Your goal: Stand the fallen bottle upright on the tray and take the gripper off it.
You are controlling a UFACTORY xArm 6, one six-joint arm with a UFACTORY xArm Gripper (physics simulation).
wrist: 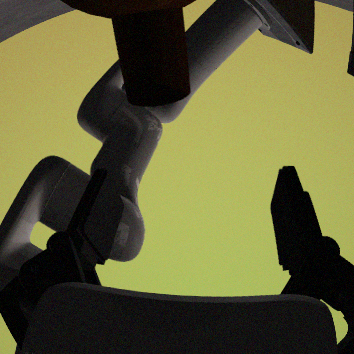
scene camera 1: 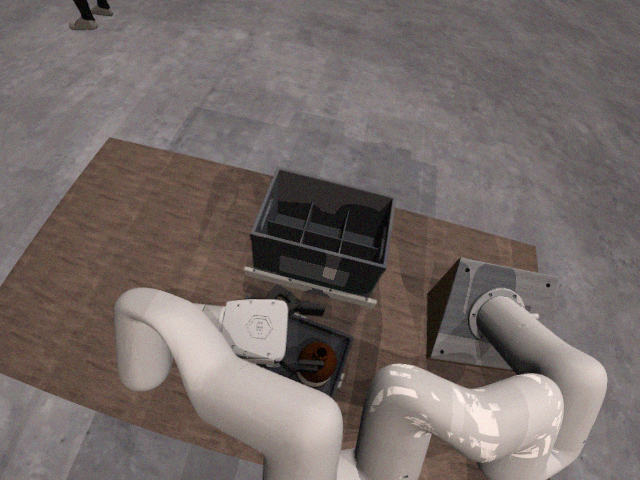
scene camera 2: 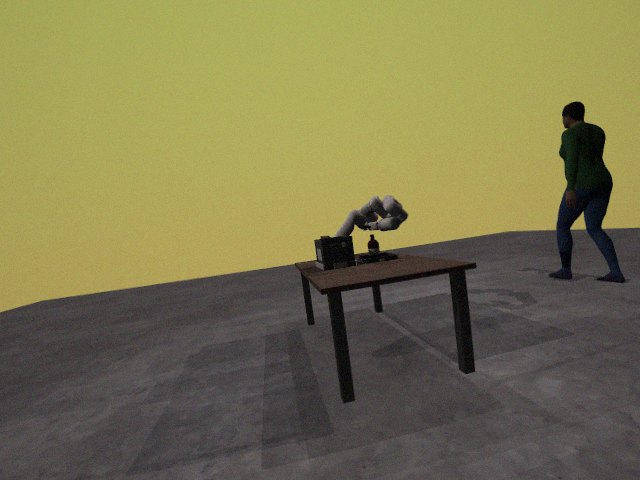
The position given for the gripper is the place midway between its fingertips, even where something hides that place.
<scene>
In view: the gripper (scene camera 1: 323, 337) and a brown bottle (scene camera 1: 319, 351).
The gripper is seen too in the wrist view (wrist: 193, 187).
</scene>
